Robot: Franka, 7 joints.
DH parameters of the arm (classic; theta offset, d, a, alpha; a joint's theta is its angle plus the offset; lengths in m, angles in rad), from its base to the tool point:
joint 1: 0 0.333 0 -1.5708
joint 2: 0 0 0 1.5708
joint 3: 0 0.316 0.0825 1.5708
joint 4: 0 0 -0.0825 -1.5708
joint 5: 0 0.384 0 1.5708
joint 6: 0 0 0.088 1.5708
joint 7: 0 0.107 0 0
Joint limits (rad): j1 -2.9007..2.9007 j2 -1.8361..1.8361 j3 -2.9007..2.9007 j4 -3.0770..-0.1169 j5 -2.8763..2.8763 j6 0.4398..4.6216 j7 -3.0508..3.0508
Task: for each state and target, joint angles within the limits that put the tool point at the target. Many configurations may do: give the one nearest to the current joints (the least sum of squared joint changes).
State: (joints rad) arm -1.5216 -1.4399 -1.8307 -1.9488 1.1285 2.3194 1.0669
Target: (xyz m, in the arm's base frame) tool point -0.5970 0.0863 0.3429
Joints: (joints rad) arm -1.4524 -1.3905 -1.6414 -2.0184 1.1286 2.2694 1.0669
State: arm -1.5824 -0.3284 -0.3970 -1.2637 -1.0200 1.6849 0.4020
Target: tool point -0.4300 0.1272 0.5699
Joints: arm -2.1008 -0.5807 -0.8965 -1.9919 -0.8803 1.2418 0.4020
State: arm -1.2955 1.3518 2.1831 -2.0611 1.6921 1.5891 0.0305
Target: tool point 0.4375 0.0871 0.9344
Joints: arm -0.9627 0.9578 2.1955 -1.4251 1.8554 1.8394 0.0305
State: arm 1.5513 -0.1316 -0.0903 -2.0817 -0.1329 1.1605 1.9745
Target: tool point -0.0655 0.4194 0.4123
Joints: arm 1.6965 -0.0439 0.0561 -2.0941 -0.0879 1.1934 1.9745
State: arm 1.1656 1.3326 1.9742 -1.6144 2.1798 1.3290 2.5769
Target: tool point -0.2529 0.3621 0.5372
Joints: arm 0.8423 1.5408 1.7342 -2.3821 1.9119 1.0611 2.5769
